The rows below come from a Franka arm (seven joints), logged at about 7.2 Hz.
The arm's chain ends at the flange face. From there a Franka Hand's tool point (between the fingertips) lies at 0.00 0.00 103.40 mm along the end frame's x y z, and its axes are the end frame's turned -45 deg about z.
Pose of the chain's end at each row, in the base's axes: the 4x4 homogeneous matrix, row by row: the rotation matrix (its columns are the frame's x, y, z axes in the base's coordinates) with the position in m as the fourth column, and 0 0 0 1 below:
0.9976, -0.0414, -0.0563, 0.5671; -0.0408, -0.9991, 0.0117, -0.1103; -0.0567, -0.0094, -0.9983, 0.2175; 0, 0, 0, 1
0.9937, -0.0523, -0.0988, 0.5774; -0.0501, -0.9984, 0.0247, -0.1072; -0.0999, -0.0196, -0.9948, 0.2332; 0, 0, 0, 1
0.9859, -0.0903, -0.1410, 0.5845; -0.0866, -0.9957, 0.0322, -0.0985; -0.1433, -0.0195, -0.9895, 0.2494; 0, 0, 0, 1
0.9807, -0.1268, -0.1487, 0.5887; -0.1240, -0.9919, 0.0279, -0.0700; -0.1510, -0.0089, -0.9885, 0.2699; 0, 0, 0, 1
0.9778, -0.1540, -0.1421, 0.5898; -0.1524, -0.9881, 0.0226, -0.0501; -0.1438, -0.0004, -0.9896, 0.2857; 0, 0, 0, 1
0.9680, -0.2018, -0.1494, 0.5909; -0.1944, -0.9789, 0.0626, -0.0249; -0.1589, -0.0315, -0.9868, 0.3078; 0, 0, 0, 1
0.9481, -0.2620, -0.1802, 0.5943; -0.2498, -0.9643, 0.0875, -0.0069; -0.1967, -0.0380, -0.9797, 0.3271; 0, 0, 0, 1
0.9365, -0.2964, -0.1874, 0.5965; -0.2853, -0.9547, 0.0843, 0.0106; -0.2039, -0.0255, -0.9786, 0.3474; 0, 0, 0, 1
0.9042, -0.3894, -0.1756, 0.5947; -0.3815, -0.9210, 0.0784, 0.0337; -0.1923, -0.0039, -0.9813, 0.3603; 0, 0, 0, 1
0.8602, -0.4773, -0.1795, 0.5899; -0.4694, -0.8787, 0.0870, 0.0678; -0.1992, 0.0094, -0.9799, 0.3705; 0, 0, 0, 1
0.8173, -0.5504, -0.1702, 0.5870; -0.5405, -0.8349, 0.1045, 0.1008; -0.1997, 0.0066, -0.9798, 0.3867; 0, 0, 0, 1
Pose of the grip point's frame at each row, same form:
0.7347, 0.6761, -0.0563, 0.5613; 0.6776, -0.7353, 0.0117, -0.1091; -0.0334, -0.0467, -0.9983, 0.1143; 0, 0, 0, 1
0.7396, 0.6657, -0.0988, 0.5672; 0.6705, -0.7414, 0.0247, -0.1046; -0.0568, -0.0845, -0.9948, 0.1303; 0, 0, 0, 1
0.7610, 0.6333, -0.1410, 0.5699; 0.6428, -0.7653, 0.0322, -0.0952; -0.0875, -0.1151, -0.9895, 0.1471; 0, 0, 0, 1
0.7831, 0.6038, -0.1487, 0.5733; 0.6137, -0.7891, 0.0279, -0.0671; -0.1005, -0.1131, -0.9885, 0.1677; 0, 0, 0, 1
0.8003, 0.5825, -0.1421, 0.5751; 0.5909, -0.8065, 0.0226, -0.0478; -0.1014, -0.1020, -0.9896, 0.1834; 0, 0, 0, 1
0.8272, 0.5418, -0.1494, 0.5755; 0.5547, -0.8296, 0.0626, -0.0184; -0.0901, -0.1346, -0.9868, 0.2058; 0, 0, 0, 1
0.8557, 0.4851, -0.1802, 0.5757; 0.5052, -0.8585, 0.0875, 0.0021; -0.1122, -0.1660, -0.9797, 0.2258; 0, 0, 0, 1
0.8718, 0.4526, -0.1874, 0.5771; 0.4733, -0.8768, 0.0843, 0.0193; -0.1261, -0.1622, -0.9786, 0.2462; 0, 0, 0, 1
0.9147, 0.3640, -0.1756, 0.5765; 0.3815, -0.9210, 0.0784, 0.0418; -0.1332, -0.1387, -0.9813, 0.2588; 0, 0, 0, 1
0.9458, 0.2708, -0.1795, 0.5713; 0.2894, -0.9533, 0.0870, 0.0768; -0.1475, -0.1342, -0.9799, 0.2692; 0, 0, 0, 1
0.9671, 0.1887, -0.1702, 0.5694; 0.2082, -0.9726, 0.1045, 0.1116; -0.1459, -0.1365, -0.9798, 0.2854; 0, 0, 0, 1

